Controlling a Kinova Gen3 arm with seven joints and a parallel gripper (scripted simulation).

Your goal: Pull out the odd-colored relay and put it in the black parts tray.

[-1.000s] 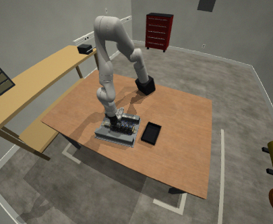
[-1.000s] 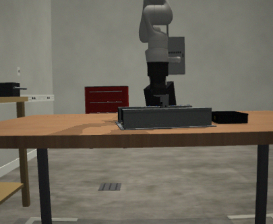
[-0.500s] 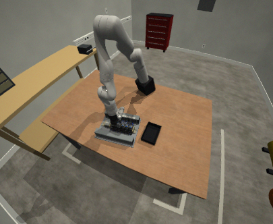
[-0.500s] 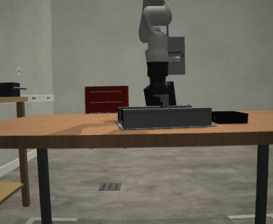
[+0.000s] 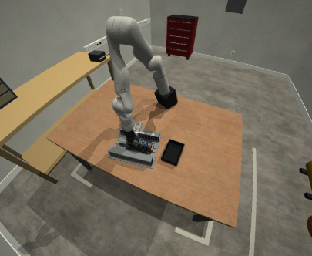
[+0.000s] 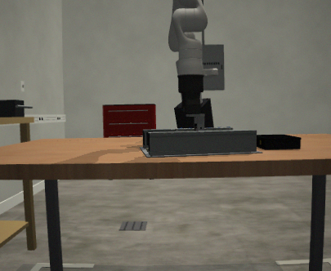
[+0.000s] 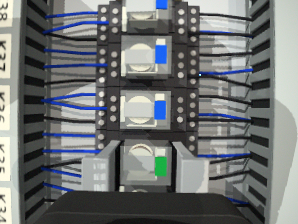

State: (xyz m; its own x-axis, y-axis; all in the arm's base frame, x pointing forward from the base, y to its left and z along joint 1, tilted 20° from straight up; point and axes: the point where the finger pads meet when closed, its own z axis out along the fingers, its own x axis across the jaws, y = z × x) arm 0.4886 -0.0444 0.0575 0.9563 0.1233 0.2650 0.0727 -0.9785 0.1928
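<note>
The grey relay panel is 30 mm below my hand and 10 mm to the right of it. The rest, counted from my hand: black parts tray: 250 mm to the left, 50 mm below, 30 mm behind.
</note>
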